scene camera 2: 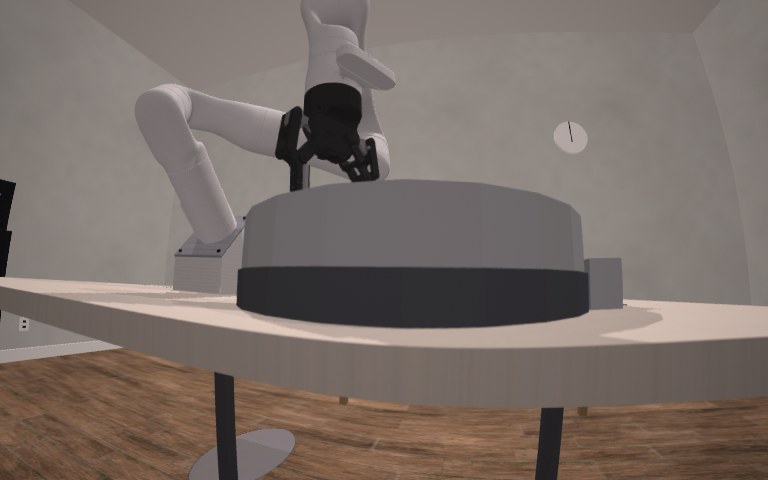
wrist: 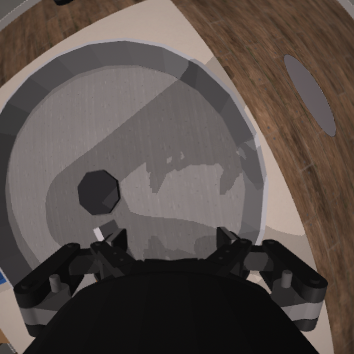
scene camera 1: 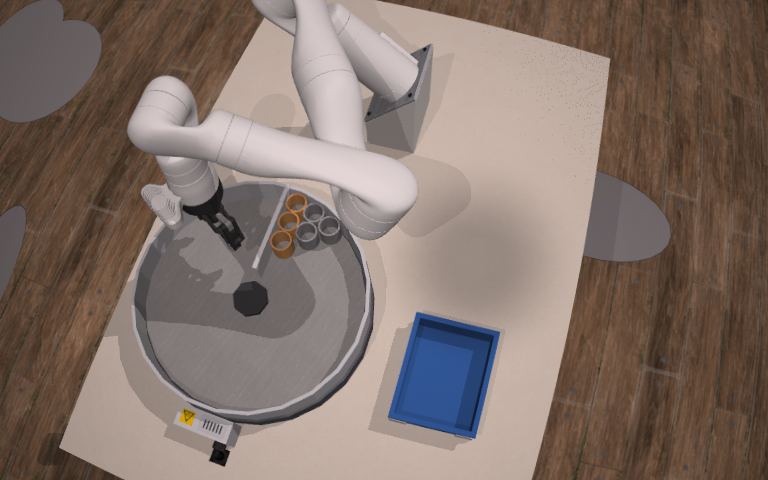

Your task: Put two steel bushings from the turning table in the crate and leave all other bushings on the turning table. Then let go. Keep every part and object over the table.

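Pixels of known places: gripper, fingertip midpoint: (wrist: 171, 237) (scene camera 1: 219, 231); arm's base at its link origin: (scene camera 2: 218, 230) (scene camera 1: 400, 83).
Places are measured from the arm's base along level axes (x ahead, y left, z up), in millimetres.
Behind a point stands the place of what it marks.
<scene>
Three grey steel bushings (scene camera 1: 307, 245) @[x 342, y -61, z -64 mm] (scene camera 1: 330, 240) @[x 319, y -26, z -67 mm] (scene camera 1: 313, 204) @[x 270, y -76, z -49 mm] stand upright on the turning table (scene camera 1: 198, 350) @[x 580, y -180, z -85 mm] (scene camera 2: 413, 226) @[x 500, y -333, z -72 mm] (wrist: 100, 110) @[x 573, y -173, z -86 mm], near its rim. Three copper-coloured bushings (scene camera 1: 282, 254) @[x 371, y -97, z -66 mm] (scene camera 1: 279, 220) @[x 319, y -122, z -48 mm] (scene camera 1: 296, 195) @[x 262, y -112, z -50 mm] stand in a row between them and the divider bar. My gripper (scene camera 1: 236, 243) (scene camera 2: 331, 182) @[x 382, y -205, z -19 mm] (wrist: 171, 237) @[x 382, y -205, z -19 mm] is open and empty, over the turning table on the other side of the bar from the bushings. Its fingertips point down; in scene camera 2 the rim hides their lower ends. The blue crate (scene camera 1: 403, 367) @[x 490, y 163, z -89 mm] is empty.
The light divider bar (scene camera 1: 271, 226) @[x 338, y -127, z -39 mm] runs from the rim towards the dark hub (scene camera 1: 250, 298) @[x 462, y -124, z -77 mm] (wrist: 99, 192) @[x 460, y -130, z -78 mm]. The turning table has a raised wall. A white drive box (scene camera 1: 203, 425) @[x 699, y -119, z -80 mm] sits at its outer edge. The table edge lies close beside the turning table.
</scene>
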